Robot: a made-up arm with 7 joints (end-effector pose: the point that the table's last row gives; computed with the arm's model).
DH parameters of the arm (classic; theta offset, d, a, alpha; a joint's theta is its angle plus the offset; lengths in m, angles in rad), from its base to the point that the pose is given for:
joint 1: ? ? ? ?
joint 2: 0 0.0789 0 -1.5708
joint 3: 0 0.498 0.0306 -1.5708
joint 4: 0 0.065 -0.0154 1.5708
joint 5: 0 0.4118 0 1.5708
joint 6: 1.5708 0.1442 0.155 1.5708
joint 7: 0 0.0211 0 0
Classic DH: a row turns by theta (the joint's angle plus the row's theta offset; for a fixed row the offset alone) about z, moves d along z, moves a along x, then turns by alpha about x.
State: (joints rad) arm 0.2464 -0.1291 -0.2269 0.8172 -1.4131 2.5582 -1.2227
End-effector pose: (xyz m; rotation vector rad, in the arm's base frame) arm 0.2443 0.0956 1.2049 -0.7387 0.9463 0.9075
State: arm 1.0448 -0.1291 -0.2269 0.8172 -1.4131 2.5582 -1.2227
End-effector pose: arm 0.1020 0.2417 1.2049 -1.1452 0.6388 1.5959
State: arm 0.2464 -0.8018 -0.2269 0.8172 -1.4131 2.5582 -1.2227
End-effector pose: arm 0.6723 0.2033 0.8687 -0.5827 1.6092 1.1051
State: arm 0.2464 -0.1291 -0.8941 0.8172 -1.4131 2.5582 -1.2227
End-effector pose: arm 0.3082 -0.0121 1.2003 -0.4513 1.1188 0.2803
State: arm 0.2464 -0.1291 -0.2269 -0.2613 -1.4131 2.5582 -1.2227
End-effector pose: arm -0.1035 0.0869 1.1593 -1.0505 -0.0324 0.4159
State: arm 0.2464 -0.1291 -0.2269 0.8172 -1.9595 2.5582 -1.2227
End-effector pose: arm 0.2805 0.1658 1.1510 -0.9316 1.2260 0.4108
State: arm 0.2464 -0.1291 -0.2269 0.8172 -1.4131 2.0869 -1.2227
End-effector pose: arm 0.2877 0.1394 1.2441 -0.2838 0.9594 0.7100
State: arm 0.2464 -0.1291 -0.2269 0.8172 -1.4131 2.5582 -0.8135
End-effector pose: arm 0.2443 0.0956 1.2049 -0.5520 1.1193 1.2633
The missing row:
joint 1: 0 0.4057 0 1.5708
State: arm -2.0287 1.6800 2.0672 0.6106 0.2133 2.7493 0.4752
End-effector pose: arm 0.4128 0.6408 0.3382 -0.7868 -1.2456 -1.8137
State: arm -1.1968 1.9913 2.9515 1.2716 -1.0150 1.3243 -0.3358
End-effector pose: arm -0.3192 0.5113 -0.3306 -0.2998 2.6744 -0.1624
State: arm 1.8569 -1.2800 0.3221 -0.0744 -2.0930 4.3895 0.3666
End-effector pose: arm -0.0828 0.7391 0.8326 1.9154 -0.5026 0.2243
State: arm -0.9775 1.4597 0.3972 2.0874 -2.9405 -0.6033 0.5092
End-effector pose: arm 0.0810 0.4332 0.8901 -1.0488 -1.0519 -0.0055
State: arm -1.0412 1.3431 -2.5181 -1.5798 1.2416 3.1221 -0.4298
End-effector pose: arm -0.2292 0.5056 0.7207 -0.7276 2.0893 -0.0546
